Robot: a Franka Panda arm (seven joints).
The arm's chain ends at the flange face. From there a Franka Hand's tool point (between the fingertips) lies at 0.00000 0.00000 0.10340 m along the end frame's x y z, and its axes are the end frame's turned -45 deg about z.
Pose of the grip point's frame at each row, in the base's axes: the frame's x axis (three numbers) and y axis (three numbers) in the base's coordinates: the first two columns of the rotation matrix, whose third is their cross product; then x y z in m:
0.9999, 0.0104, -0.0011, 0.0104, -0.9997, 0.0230, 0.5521, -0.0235, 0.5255
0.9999, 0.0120, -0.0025, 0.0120, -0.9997, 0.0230, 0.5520, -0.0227, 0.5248
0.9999, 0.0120, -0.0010, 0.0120, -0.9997, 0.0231, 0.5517, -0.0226, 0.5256
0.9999, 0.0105, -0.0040, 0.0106, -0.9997, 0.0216, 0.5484, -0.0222, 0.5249
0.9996, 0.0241, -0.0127, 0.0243, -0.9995, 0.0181, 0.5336, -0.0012, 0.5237
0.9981, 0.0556, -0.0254, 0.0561, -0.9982, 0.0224, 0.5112, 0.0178, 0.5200
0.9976, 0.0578, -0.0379, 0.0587, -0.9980, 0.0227, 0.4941, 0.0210, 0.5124
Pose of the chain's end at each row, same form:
0.7144, -0.6995, 0.0155, -0.6997, -0.7142, 0.0170, 0.5522, -0.0211, 0.6289
0.7155, -0.6984, 0.0145, -0.6986, -0.7154, 0.0180, 0.5522, -0.0203, 0.6282
0.7155, -0.6984, 0.0156, -0.6986, -0.7154, 0.0170, 0.5518, -0.0202, 0.6290
0.7145, -0.6995, 0.0124, -0.6995, -0.7143, 0.0181, 0.5488, -0.0200, 0.6283
0.7240, -0.6897, 0.0038, -0.6896, -0.7238, 0.0218, 0.5349, 0.0007, 0.6271
0.7454, -0.6665, -0.0021, -0.6661, -0.7451, 0.0338, 0.5137, 0.0203, 0.6233
0.7469, -0.6648, -0.0107, -0.6639, -0.7466, 0.0429, 0.4979, 0.0236, 0.6157

